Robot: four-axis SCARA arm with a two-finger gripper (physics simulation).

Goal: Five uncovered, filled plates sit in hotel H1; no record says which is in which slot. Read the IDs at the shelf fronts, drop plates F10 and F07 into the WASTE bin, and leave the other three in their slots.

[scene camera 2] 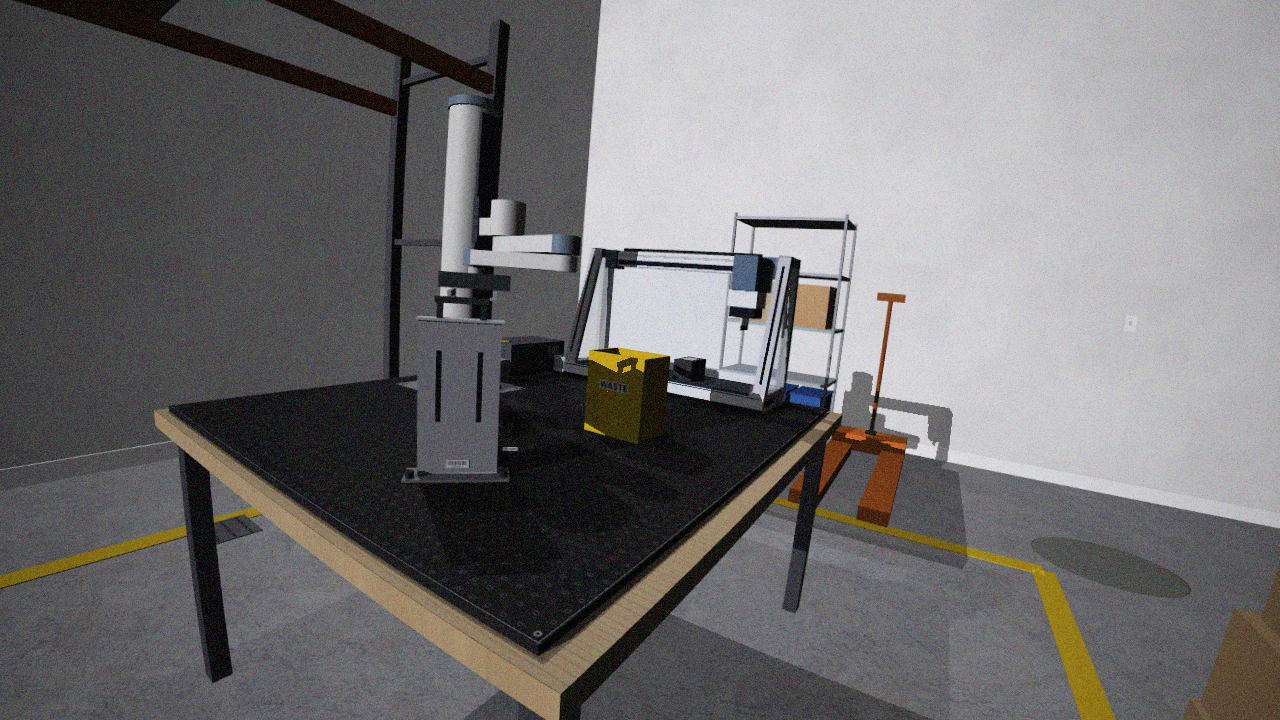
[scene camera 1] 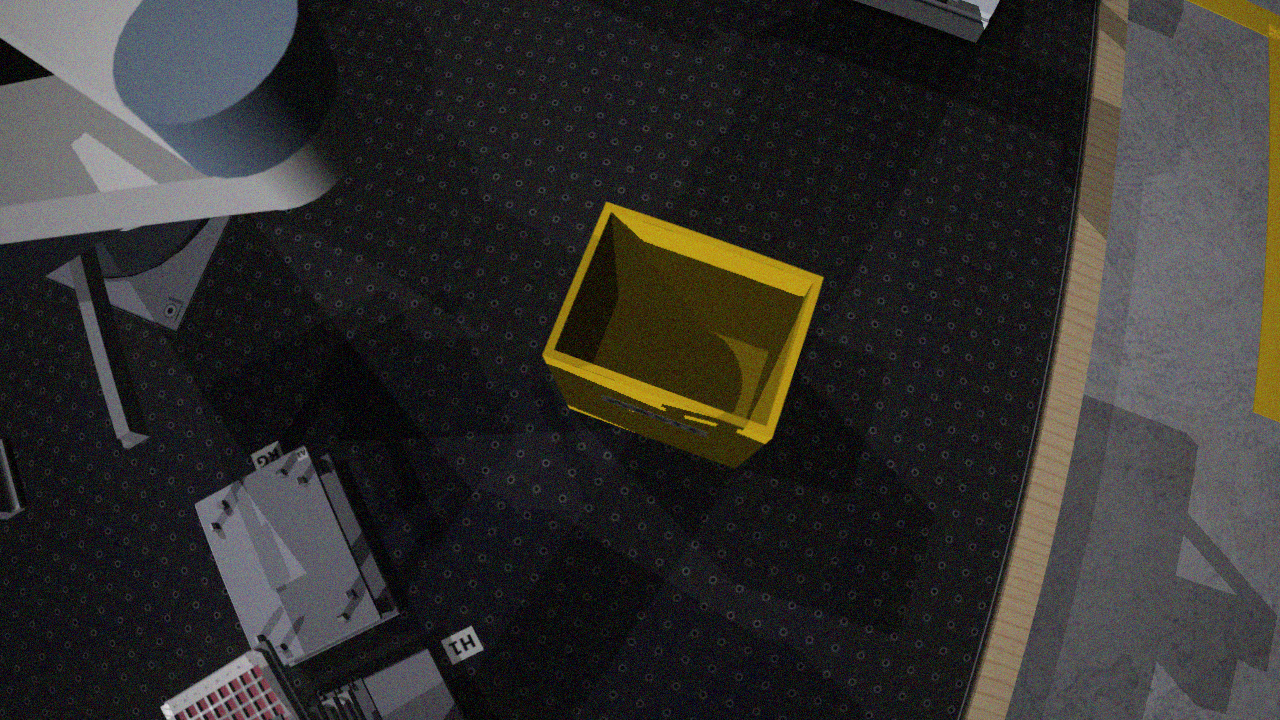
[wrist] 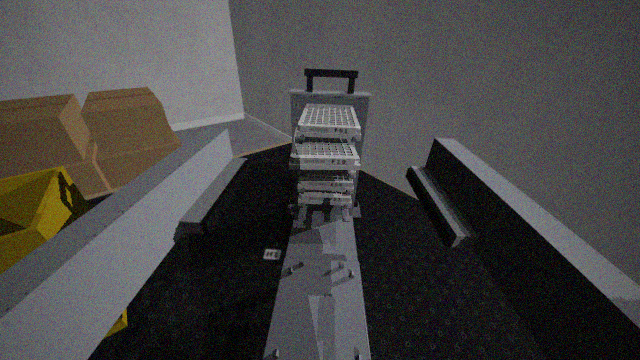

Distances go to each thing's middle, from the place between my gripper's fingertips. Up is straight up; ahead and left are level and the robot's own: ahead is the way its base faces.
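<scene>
The H1 label (scene camera 1: 465, 643) is 310 mm below my hand, 200 mm ahead of it and 50 mm to the right of it. I see plate F01 (wrist: 317, 120) 170 mm ahead of my hand, 160 mm to the right of it and 50 mm below it, while plate F10 (wrist: 314, 153) is 150 mm ahead of my hand, 130 mm to the right of it and 80 mm below it.
</scene>
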